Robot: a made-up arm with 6 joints. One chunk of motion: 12 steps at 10 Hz.
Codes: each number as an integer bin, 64 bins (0 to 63) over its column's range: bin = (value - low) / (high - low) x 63, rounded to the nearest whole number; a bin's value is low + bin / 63 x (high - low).
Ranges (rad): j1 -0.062..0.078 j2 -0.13..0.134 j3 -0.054..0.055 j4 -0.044..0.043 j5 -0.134..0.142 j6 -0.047..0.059
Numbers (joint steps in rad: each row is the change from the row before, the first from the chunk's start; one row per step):
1: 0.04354 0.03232 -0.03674 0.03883 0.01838 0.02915
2: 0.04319 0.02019 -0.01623 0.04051 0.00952 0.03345
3: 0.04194 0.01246 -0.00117 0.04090 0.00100 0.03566
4: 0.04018 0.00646 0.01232 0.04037 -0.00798 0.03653
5: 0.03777 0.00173 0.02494 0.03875 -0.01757 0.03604
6: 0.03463 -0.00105 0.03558 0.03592 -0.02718 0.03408
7: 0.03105 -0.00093 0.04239 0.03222 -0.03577 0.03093
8: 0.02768 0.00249 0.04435 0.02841 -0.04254 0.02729
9: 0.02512 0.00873 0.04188 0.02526 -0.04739 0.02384
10: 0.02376 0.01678 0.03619 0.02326 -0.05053 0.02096
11: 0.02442 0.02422 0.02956 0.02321 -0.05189 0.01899
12: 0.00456 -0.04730 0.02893 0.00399 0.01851 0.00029
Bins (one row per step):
1: 47 39 10 60 35 45
2: 47 36 22 61 33 48
3: 47 34 31 61 31 49
4: 46 33 38 61 29 50
5: 45 31 46 60 27 49
6: 43 31 52 58 24 48
7: 42 31 56 55 22 46
8: 40 32 57 52 21 44
9: 39 33 55 50 20 42
10: 39 35 52 49 19 40
11: 39 37 48 49 19 39
12: 30 20 48 35 35 28

